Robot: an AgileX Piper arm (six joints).
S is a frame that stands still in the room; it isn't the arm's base.
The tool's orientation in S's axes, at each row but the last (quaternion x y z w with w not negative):
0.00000, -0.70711, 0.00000, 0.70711
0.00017, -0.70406, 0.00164, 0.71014
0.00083, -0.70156, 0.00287, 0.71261
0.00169, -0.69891, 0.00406, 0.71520
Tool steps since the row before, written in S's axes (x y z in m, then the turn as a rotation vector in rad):
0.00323, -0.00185, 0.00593, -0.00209, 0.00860, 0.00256
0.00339, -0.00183, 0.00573, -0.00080, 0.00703, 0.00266
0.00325, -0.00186, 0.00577, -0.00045, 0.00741, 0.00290
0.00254, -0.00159, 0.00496, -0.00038, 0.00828, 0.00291
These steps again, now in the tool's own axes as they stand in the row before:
0.00593, -0.00185, -0.00323, 0.00256, 0.00860, 0.00209
0.00576, -0.00185, -0.00334, 0.00267, 0.00703, 0.00080
0.00581, -0.00189, -0.00315, 0.00291, 0.00740, 0.00046
0.00501, -0.00163, -0.00241, 0.00293, 0.00827, 0.00038

